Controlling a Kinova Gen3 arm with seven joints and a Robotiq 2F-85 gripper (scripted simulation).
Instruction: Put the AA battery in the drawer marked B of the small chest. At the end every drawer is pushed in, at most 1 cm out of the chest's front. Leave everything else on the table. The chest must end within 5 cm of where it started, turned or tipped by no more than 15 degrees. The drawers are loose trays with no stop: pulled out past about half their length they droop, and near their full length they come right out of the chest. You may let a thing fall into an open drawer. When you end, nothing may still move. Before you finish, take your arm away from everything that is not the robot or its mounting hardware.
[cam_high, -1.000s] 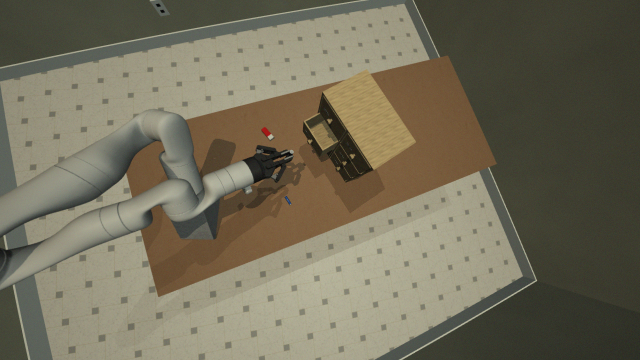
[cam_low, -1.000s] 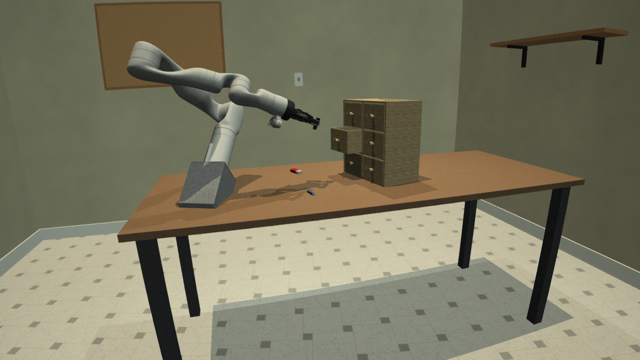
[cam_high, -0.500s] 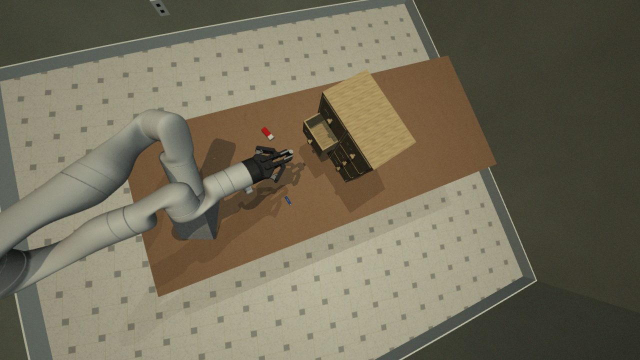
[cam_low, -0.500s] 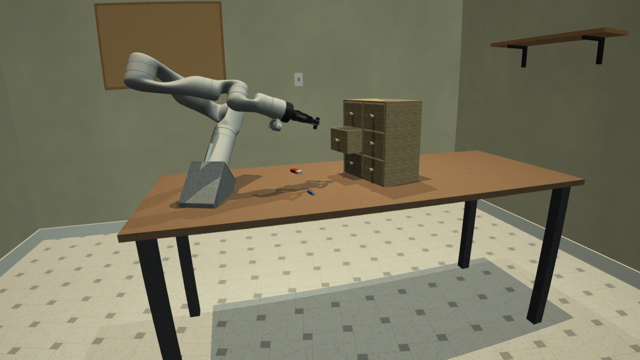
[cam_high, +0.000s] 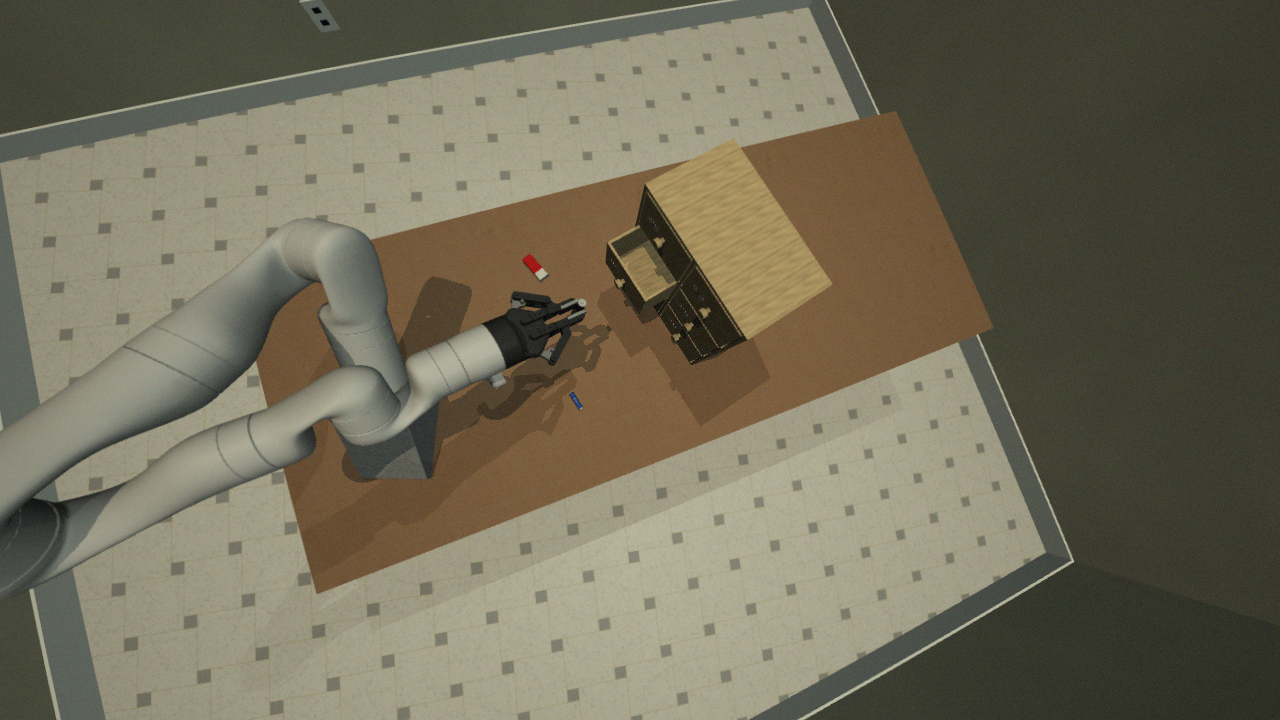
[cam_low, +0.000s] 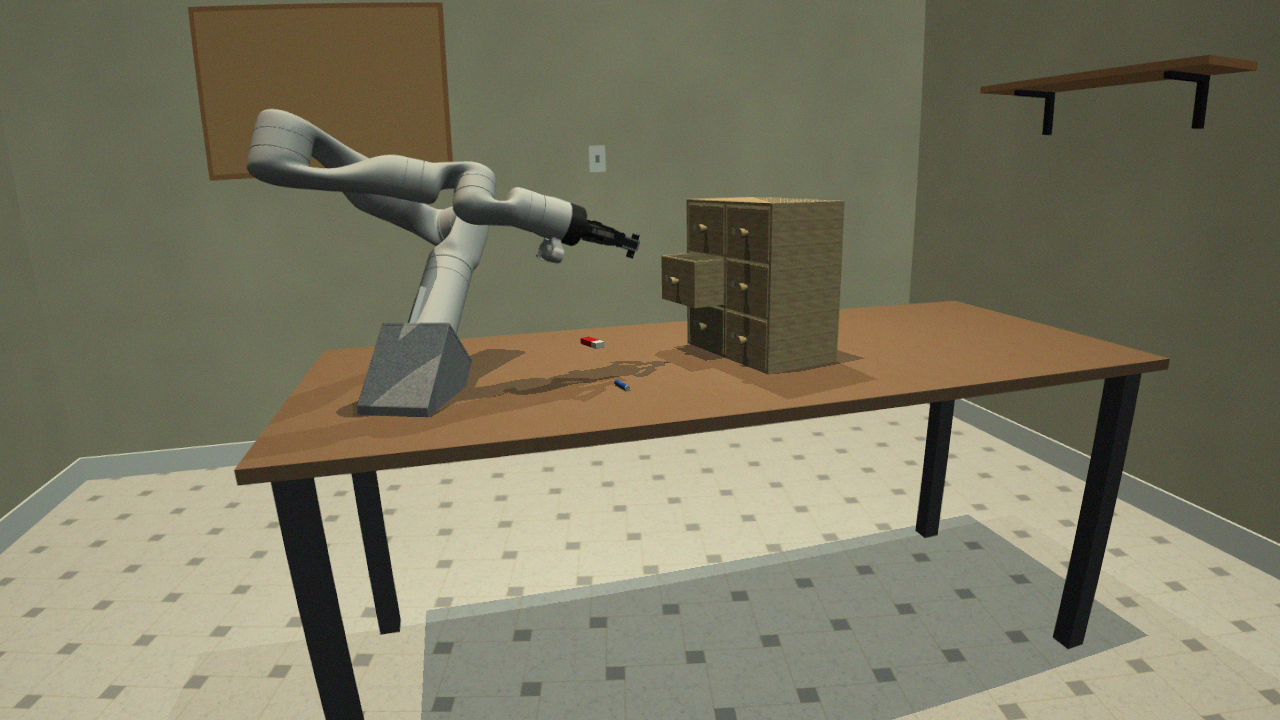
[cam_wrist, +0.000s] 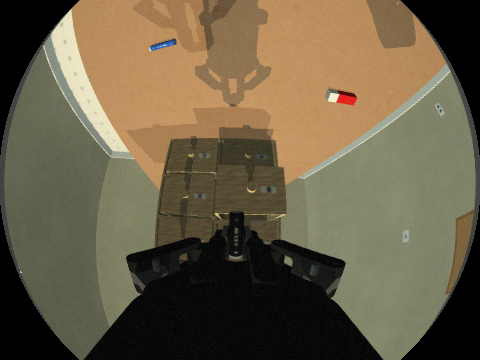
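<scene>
The drawer lies 200 mm ahead of my hand, 110 mm below it and 60 mm to the left of it. Round my hand: black battery 10 mm ahead; white eraser 240 mm below, 190 mm to the left, 30 mm behind; blue AA battery 240 mm below, 130 mm to the right, 60 mm behind.
</scene>
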